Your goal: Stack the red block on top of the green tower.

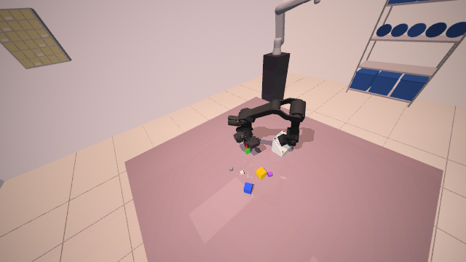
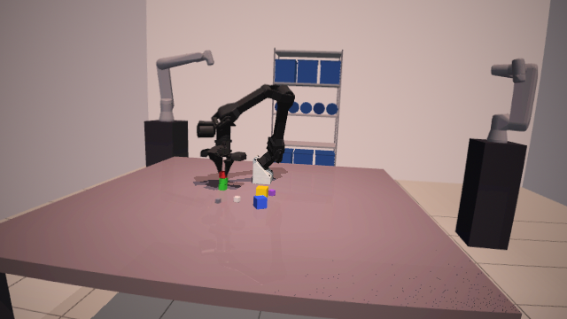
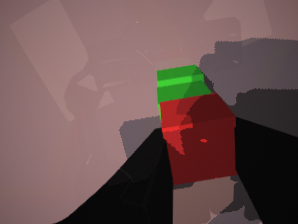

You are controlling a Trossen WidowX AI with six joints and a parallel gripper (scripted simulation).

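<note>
My gripper tip is right at the red block. The rest, counted from my gripper tip: small white block 13 cm ahead, 11 cm to the left, 5 cm below; then yellow block 18 cm to the left, 5 cm ahead, 4 cm below; then small grey block 16 cm ahead, 5 cm to the left, 5 cm below.
</note>
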